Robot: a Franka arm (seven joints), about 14 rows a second.
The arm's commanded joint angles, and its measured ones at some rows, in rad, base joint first. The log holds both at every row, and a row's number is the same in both.
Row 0, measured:
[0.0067 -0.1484 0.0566 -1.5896 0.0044 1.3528 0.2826]
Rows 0 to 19, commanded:
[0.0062 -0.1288 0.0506 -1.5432 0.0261 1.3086 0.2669]
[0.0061 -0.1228 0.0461 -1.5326 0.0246 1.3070 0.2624]
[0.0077 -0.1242 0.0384 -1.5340 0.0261 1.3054 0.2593]
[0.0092 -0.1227 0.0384 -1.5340 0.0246 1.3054 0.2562]
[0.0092 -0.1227 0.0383 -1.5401 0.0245 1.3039 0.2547]
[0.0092 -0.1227 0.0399 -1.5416 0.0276 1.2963 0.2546]
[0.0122 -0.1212 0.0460 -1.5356 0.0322 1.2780 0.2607]
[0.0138 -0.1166 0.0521 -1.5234 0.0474 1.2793 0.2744]
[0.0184 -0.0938 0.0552 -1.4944 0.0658 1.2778 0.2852]
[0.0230 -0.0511 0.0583 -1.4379 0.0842 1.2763 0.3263]
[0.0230 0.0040 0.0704 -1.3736 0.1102 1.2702 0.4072]
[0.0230 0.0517 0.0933 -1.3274 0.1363 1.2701 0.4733]
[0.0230 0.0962 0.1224 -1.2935 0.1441 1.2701 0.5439]
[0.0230 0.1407 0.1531 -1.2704 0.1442 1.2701 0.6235]
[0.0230 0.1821 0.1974 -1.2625 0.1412 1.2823 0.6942]
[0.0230 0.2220 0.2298 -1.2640 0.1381 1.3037 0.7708]
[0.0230 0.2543 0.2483 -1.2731 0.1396 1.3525 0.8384]
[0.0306 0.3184 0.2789 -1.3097 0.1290 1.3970 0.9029]
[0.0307 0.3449 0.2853 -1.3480 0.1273 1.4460 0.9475]
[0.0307 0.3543 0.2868 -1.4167 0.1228 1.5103 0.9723]
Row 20, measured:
[0.0300 0.3018 0.2765 -1.3558 0.1253 1.4334 0.8912]
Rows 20 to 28, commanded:
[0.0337 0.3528 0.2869 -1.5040 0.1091 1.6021 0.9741]
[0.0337 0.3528 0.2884 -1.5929 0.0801 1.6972 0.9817]
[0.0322 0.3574 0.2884 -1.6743 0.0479 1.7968 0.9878]
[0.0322 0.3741 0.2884 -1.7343 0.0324 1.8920 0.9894]
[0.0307 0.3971 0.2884 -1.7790 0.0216 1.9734 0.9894]
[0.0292 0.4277 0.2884 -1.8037 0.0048 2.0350 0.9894]
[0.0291 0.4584 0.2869 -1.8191 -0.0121 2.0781 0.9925]
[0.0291 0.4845 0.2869 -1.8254 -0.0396 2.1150 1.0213]
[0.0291 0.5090 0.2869 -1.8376 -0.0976 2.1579 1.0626]
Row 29, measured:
[0.0331 0.4794 0.2821 -1.8163 -0.0227 2.0900 0.9904]
